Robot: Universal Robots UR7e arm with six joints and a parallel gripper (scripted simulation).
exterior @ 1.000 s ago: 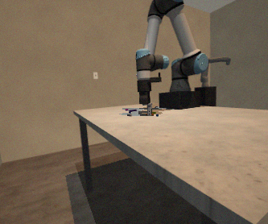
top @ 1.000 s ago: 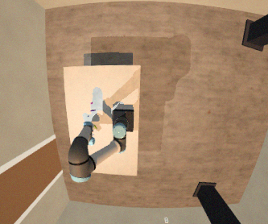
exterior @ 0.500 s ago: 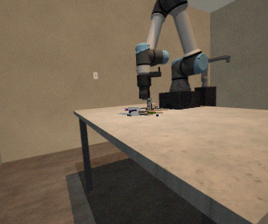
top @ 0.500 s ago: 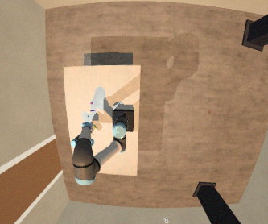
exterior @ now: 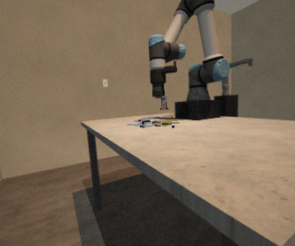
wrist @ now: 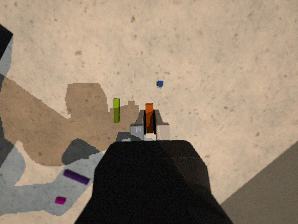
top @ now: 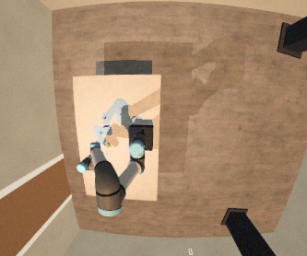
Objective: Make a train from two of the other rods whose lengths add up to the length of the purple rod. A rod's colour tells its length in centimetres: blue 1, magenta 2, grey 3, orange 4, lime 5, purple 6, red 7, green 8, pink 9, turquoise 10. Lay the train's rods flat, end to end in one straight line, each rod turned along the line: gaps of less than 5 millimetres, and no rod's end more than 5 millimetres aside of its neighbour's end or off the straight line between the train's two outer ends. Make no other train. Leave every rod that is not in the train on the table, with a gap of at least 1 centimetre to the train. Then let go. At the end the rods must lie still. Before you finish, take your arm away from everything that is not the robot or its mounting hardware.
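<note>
Right now my hand is 330 mm to the left of the magenta rod, 100 mm above it and 20 mm short of it. Also, from my hand: grey rod 100 mm below, 100 mm ahead, 60 mm to the right; orange rod 10 mm below; lime rod 100 mm below, 60 mm to the right, 40 mm behind.
</note>
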